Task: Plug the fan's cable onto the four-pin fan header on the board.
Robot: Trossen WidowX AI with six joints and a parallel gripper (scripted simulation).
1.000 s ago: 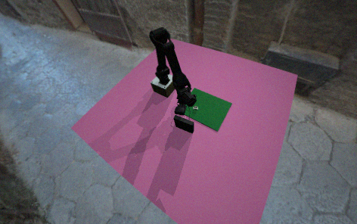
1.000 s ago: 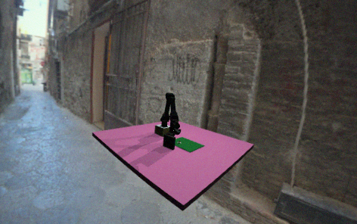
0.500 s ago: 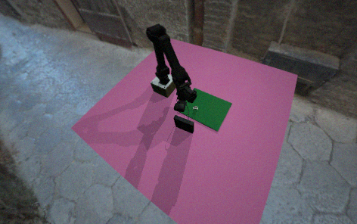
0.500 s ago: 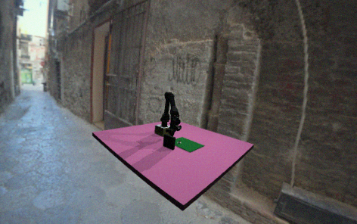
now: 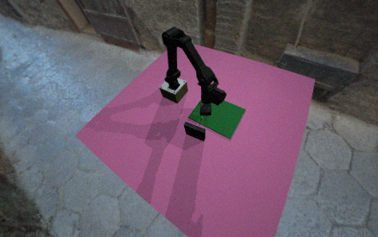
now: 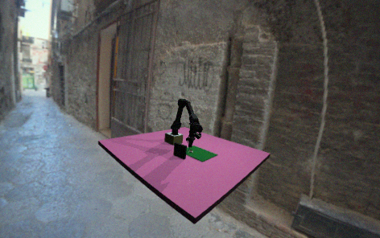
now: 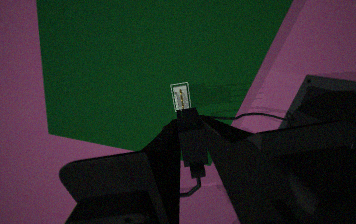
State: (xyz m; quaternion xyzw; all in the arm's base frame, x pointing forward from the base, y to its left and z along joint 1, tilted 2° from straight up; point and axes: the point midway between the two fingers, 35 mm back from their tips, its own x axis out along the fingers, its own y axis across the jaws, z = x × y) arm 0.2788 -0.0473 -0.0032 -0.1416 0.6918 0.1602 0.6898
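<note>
My gripper tip is now 80 mm above the green board, 60 mm short of it and 40 mm to the right of it. Also, from my gripper tip: black plug 10 mm behind, 10 mm above; then black fan 160 mm to the right, 10 mm below, 10 mm ahead.
</note>
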